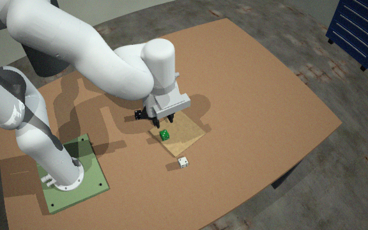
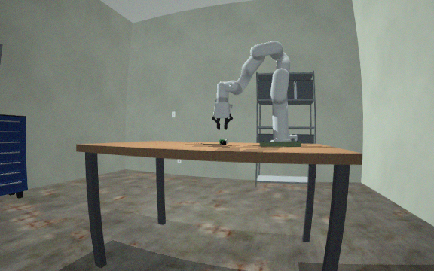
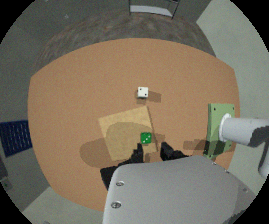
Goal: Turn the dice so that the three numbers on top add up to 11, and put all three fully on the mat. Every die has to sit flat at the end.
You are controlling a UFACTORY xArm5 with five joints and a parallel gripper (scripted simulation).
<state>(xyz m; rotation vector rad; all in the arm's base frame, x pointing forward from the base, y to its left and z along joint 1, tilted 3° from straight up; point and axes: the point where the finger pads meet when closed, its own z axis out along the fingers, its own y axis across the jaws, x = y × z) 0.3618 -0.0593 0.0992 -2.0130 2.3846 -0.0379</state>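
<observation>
The black die lies 30 mm behind my hand, 130 mm to the left of it and 100 mm below it. From my hand the other things lie so: tan mat (50 mm ahead, 10 mm to the right, 110 mm below); then green die (90 mm below); then white die (10 mm behind, 120 mm to the right, 100 mm below).
</observation>
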